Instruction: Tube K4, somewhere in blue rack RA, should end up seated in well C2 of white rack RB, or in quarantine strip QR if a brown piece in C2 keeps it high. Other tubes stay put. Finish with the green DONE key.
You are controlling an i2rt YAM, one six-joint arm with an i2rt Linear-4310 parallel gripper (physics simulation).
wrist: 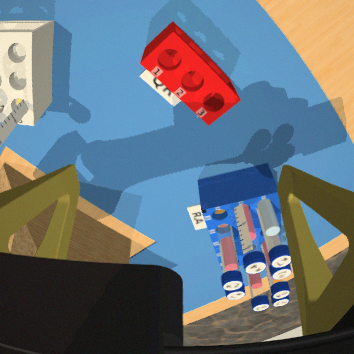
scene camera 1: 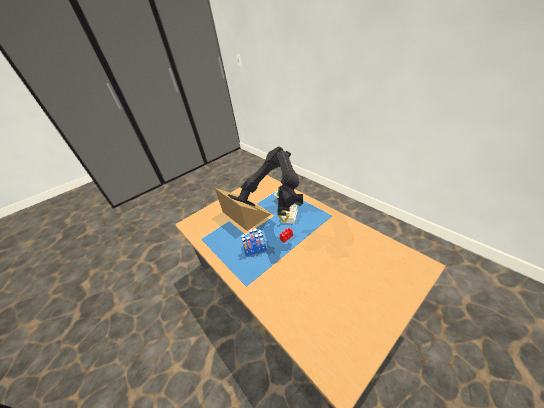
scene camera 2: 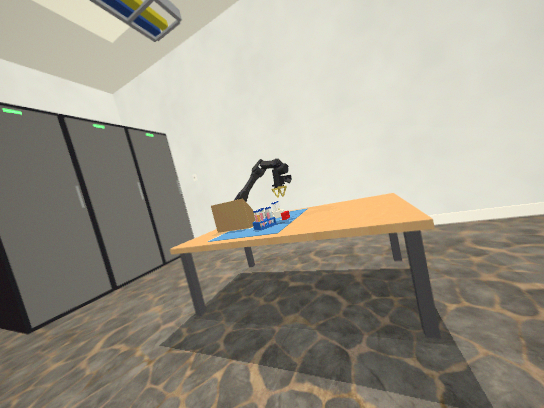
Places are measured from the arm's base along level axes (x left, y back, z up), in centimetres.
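Pixels of known places: gripper, between the fingertips: (wrist: 178, 175) (scene camera 1: 284, 217) (scene camera 2: 280, 197); arm's base, origin of its link: (scene camera 1: 241, 201) (scene camera 2: 236, 210).
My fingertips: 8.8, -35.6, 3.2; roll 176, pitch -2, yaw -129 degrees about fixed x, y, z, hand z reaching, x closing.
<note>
Ahead of a thing's pixels: the offset from my fingertips to its middle, as dx, dy, dz. "spot": to the spot under its first point. Level surfaces: height alone.
My gripper (scene camera 1: 285, 218) (scene camera 2: 279, 194) (wrist: 178, 175) is open and empty, above the mat near white rack RB. Blue rack RA @(-20.2, +5.3, -13.7) (scene camera 1: 256, 251) (scene camera 2: 265, 225) (wrist: 240, 187) holds several blue-capped tubes, some with pink contents. One cap @(spot: -16.9, +6.7, -3.7) (wrist: 232, 285) seems to read K2; I cannot tell which tube is K4. White rack RB @(+13.1, +12.5, -13.7) (scene camera 1: 291, 219) (wrist: 42, 75) is cut off in the wrist view. A clear graduated tube @(+7.6, +11.3, -9.7) (wrist: 14, 119) stands at its near corner; its label and well C2 cannot be read. Red strip QR @(-0.8, -1.2, -13.7) (scene camera 1: 286, 235) (scene camera 2: 285, 215) (wrist: 181, 69) has three wells, which look empty. A bit of the green key (scene camera 1: 278, 194) shows behind the arm.
A tilted brown panel (scene camera 1: 245, 215) (scene camera 2: 231, 216) (wrist: 95, 220) stands beside the arm's base, close to rack RA. The racks and strip are on a blue mat @(dz -16.2) (scene camera 1: 225, 245) (wrist: 165, 200) on the wooden table @(dz -16.4) (scene camera 1: 345, 300) (scene camera 2: 350, 215). Tall grey cabinets (scene camera 1: 140, 90) stand behind.
</note>
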